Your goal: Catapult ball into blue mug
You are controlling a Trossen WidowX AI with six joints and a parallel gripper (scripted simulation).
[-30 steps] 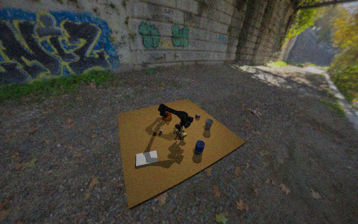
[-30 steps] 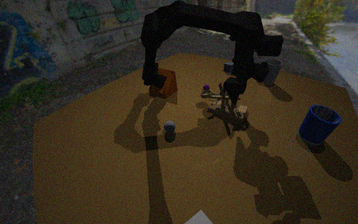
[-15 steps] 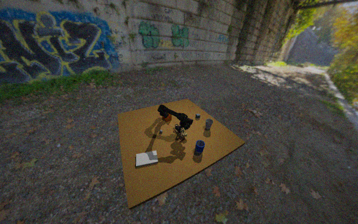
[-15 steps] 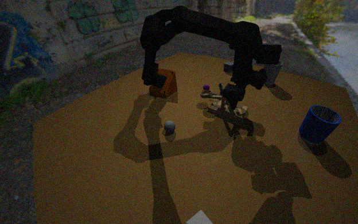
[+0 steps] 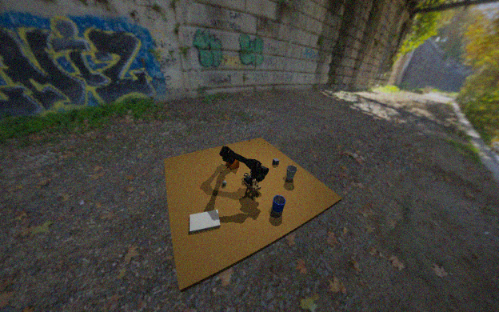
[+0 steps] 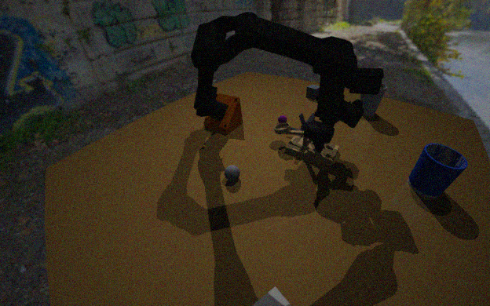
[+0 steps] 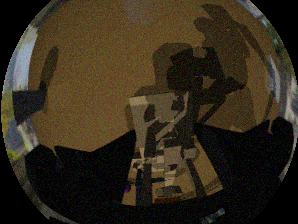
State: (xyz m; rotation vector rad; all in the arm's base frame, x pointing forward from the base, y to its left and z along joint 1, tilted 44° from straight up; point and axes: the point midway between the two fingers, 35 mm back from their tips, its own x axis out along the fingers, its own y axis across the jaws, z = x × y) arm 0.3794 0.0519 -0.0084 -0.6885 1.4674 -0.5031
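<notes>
The purple ball is 190 mm behind my gripper tip, 90 mm to the left of it and 20 mm below it. From my gripper tip the other things lie so: wooden catapult 70 mm behind, 10 mm to the left, 20 mm above; blue mug 280 mm ahead, 40 mm to the left; grey ball 150 mm behind, 220 mm to the right, 10 mm below.
</notes>
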